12 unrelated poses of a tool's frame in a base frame.
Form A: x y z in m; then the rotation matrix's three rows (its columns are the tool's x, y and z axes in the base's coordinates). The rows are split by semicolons.
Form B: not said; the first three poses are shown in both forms.
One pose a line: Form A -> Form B
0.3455 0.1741 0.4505; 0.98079 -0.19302 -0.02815; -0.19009 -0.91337 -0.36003; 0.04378 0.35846 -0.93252 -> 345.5 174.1 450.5 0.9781 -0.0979 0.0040 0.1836
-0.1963 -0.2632 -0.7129; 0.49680 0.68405 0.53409; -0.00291 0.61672 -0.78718; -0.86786 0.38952 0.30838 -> -196.3 -263.2 -712.9 0.3781 0.4504 -0.2207 0.7781
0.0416 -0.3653 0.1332; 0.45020 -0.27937 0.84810; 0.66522 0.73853 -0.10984; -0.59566 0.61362 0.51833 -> 41.6 -365.3 133.2 0.2199 0.4387 0.2871 0.8227
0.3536 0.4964 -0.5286; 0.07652 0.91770 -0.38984; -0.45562 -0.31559 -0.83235; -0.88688 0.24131 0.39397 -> 353.6 496.4 -528.6 0.4995 0.2313 -0.6390 0.5373
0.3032 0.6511 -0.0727; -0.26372 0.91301 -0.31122; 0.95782 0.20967 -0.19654; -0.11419 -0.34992 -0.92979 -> 303.2 651.1 -72.7 -0.6034 -0.7751 0.1763 0.0635
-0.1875 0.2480 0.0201; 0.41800 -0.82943 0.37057; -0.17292 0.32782 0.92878; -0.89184 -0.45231 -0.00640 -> -187.5 248.0 20.1 -0.5236 0.4786 0.2489 0.6594
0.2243 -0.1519 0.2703; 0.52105 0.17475 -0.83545; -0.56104 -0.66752 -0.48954; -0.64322 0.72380 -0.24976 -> 224.3 -151.9 270.3 0.7808 -0.1237 -0.4735 0.3885
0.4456 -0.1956 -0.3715; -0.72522 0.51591 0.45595; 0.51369 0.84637 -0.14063; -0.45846 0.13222 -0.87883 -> 445.6 -195.6 -371.5 0.2771 0.9288 -0.0023 0.2461
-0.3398 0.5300 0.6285; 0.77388 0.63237 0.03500; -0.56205 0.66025 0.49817; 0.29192 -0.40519 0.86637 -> -339.8 530.0 628.5 -0.2486 -0.0707 -0.3287 0.9084
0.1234 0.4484 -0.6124; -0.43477 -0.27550 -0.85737; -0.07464 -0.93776 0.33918; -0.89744 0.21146 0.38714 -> 123.4 448.4 -612.4 -0.5282 0.1657 0.8306 0.0605
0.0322 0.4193 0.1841; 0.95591 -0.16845 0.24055; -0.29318 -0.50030 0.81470; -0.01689 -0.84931 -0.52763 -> 32.2 419.3 184.1 -0.8637 0.1336 -0.0647 0.4817
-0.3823 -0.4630 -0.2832; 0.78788 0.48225 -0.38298; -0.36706 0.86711 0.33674; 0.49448 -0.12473 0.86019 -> -382.3 -463.0 -283.2 -0.1231 -0.2340 -0.2265 0.9374
